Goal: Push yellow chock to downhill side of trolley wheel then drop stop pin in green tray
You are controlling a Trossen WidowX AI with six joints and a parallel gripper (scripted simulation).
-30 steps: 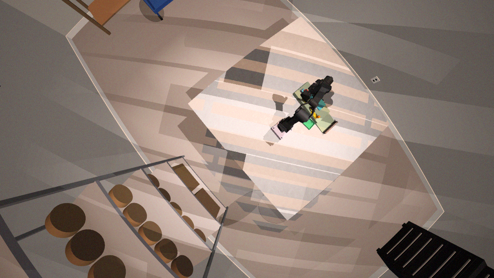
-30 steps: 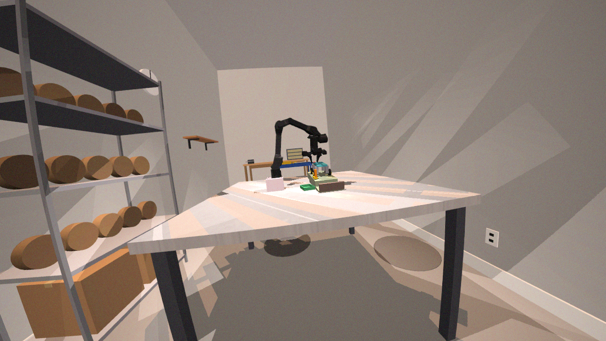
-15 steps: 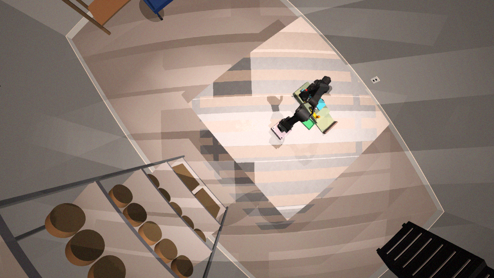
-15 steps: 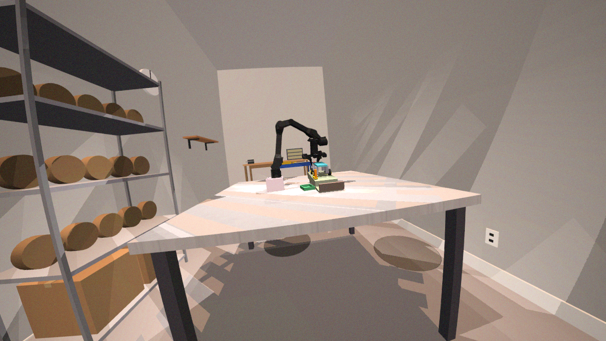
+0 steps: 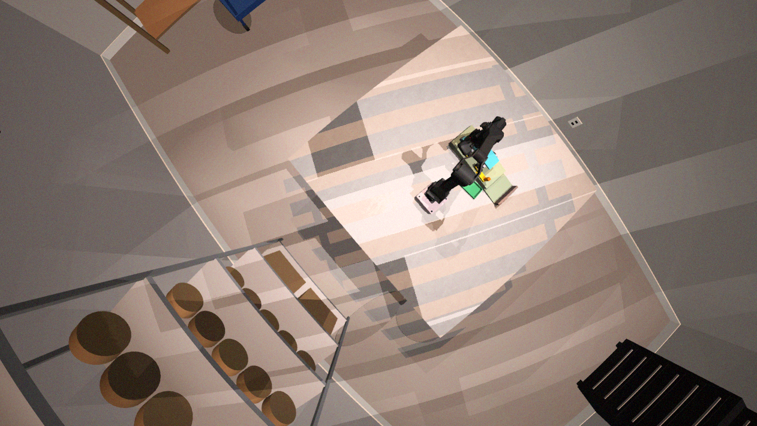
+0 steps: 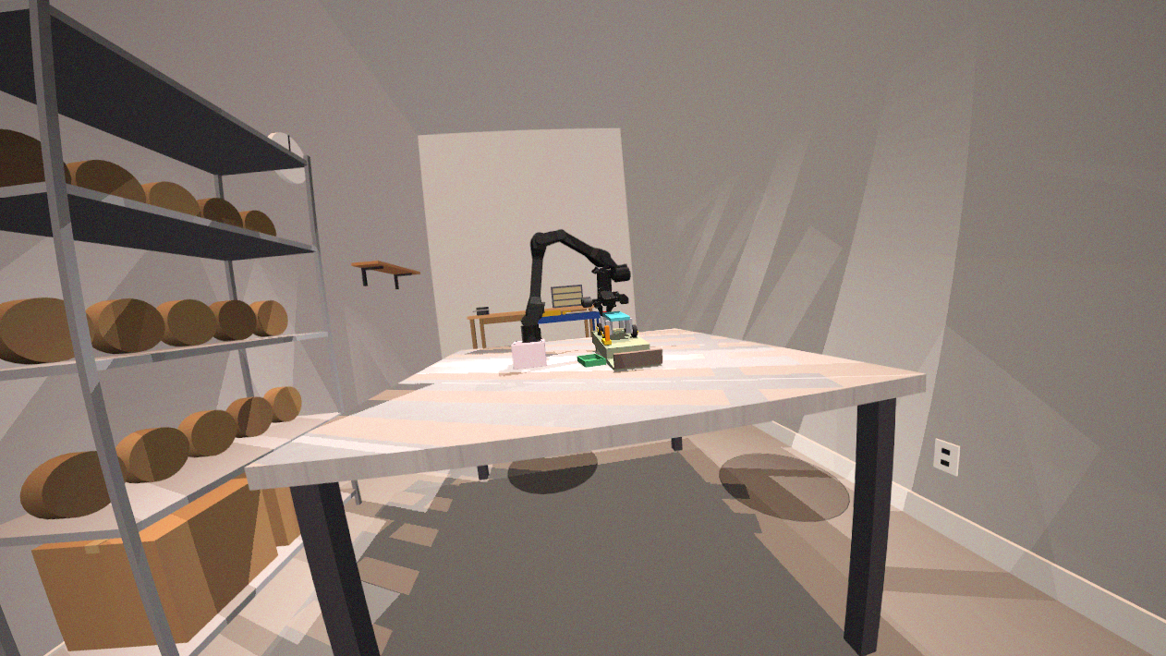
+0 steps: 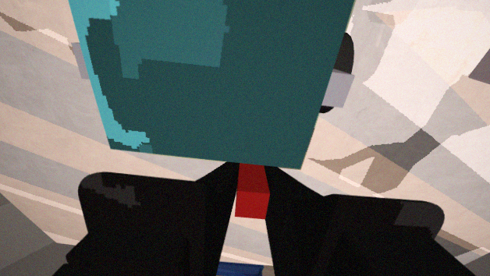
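My gripper tip is 3 cm past the yellow chock, 20 cm to the left of it and 5 cm above it. From my gripper tip the other things lie so: green tray 9 cm behind, 21 cm to the right, 14 cm below; trolley 3 cm ahead, 10 cm to the right, 2 cm below; stop pin right at my gripper tip.
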